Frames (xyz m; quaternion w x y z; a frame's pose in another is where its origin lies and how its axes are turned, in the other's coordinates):
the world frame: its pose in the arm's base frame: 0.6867 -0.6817 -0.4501 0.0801 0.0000 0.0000 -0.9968
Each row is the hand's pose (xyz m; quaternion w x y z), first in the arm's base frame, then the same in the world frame.
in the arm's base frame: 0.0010 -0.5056 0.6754 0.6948 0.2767 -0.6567 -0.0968
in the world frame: 0.6488 -0.2833 1.1255 0.1521 0.6768 0.2232 0.6848
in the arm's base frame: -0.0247 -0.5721 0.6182 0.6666 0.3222 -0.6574 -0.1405
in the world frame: 0.6848 -0.2218 1.0683 0.1934 0.6811 0.2685 0.6532
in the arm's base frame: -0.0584 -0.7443 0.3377 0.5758 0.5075 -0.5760 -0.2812
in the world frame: 0.7455 -0.0572 0.7878 0.3264 0.6148 0.4597 0.5514
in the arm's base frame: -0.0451 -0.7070 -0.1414 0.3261 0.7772 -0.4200 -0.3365
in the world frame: 0.7264 -0.0919 0.3087 0.3615 0.4809 0.7411 0.2981
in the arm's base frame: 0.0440 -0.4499 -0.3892 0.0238 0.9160 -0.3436 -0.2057
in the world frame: 0.5974 -0.3315 0.0609 0.2069 0.4159 0.8855 0.0072
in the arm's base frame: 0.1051 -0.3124 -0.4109 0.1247 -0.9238 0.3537 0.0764
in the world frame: 0.5152 -0.4574 0.0392 0.0662 0.4266 0.8925 -0.1304
